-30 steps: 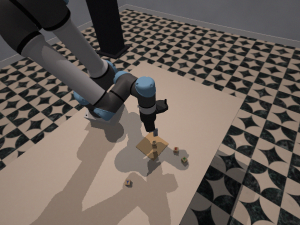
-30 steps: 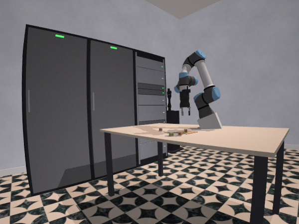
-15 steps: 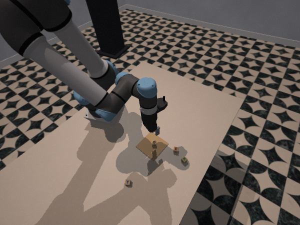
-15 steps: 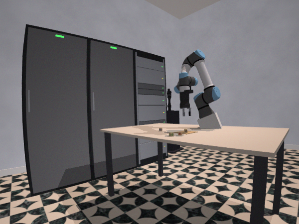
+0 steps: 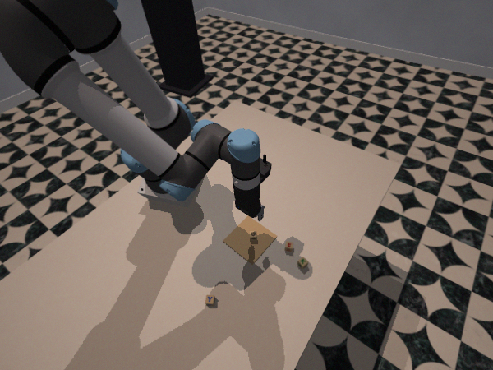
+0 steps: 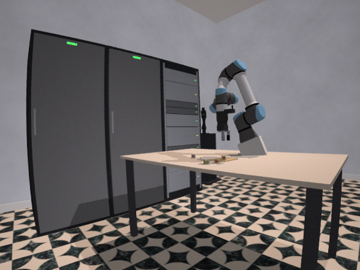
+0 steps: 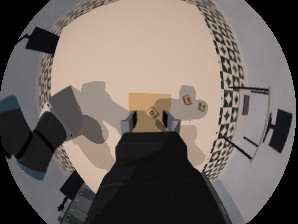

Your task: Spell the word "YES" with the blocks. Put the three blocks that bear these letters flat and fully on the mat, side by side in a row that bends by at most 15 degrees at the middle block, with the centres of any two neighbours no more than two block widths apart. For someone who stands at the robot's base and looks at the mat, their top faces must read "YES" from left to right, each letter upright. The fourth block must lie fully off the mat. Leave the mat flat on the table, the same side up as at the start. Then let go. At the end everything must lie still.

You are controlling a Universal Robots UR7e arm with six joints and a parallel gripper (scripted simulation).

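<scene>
The S block lies 20 mm to the right of my hand and 130 mm below it. Round my hand: mat 30 mm to the right, 140 mm below.
</scene>
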